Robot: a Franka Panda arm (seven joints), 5 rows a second.
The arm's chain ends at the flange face. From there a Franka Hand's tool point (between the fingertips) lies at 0.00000 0.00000 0.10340 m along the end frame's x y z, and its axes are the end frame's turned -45 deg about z.
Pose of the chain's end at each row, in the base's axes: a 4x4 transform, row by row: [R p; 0 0 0 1], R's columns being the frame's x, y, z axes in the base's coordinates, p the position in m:
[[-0.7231, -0.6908, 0.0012, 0.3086], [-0.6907, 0.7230, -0.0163, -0.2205], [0.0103, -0.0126, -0.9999, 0.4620], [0, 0, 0, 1]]
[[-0.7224, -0.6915, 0.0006, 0.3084], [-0.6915, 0.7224, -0.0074, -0.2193], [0.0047, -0.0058, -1.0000, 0.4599], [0, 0, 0, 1]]
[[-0.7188, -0.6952, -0.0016, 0.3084], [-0.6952, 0.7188, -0.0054, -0.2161], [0.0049, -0.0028, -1.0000, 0.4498], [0, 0, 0, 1]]
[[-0.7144, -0.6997, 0.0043, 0.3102], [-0.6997, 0.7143, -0.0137, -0.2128], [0.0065, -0.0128, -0.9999, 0.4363], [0, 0, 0, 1]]
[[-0.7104, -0.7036, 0.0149, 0.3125], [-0.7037, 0.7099, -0.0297, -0.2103], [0.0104, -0.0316, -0.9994, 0.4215], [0, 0, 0, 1]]
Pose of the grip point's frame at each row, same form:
[[-0.0228, -0.9998, 0.0012, 0.3087], [-0.9996, 0.0228, -0.0163, -0.2222], [0.0162, -0.0016, -0.9999, 0.3586], [0, 0, 0, 1]]
[[-0.0218, -0.9998, 0.0006, 0.3085], [-0.9998, 0.0218, -0.0074, -0.2201], [0.0074, -0.0008, -1.0000, 0.3565], [0, 0, 0, 1]]
[[-0.0167, -0.9998, -0.0016, 0.3082], [-0.9998, 0.0167, -0.0054, -0.2167], [0.0054, 0.0015, -1.0000, 0.3464], [0, 0, 0, 1]]
[[-0.0104, -0.9999, 0.0043, 0.3106], [-0.9998, 0.0103, -0.0137, -0.2142], [0.0136, -0.0045, -0.9999, 0.3329], [0, 0, 0, 1]]
[[-0.0048, -0.9998, 0.0149, 0.3140], [-0.9996, 0.0044, -0.0297, -0.2134], [0.0297, -0.0150, -0.9994, 0.3182], [0, 0, 0, 1]]

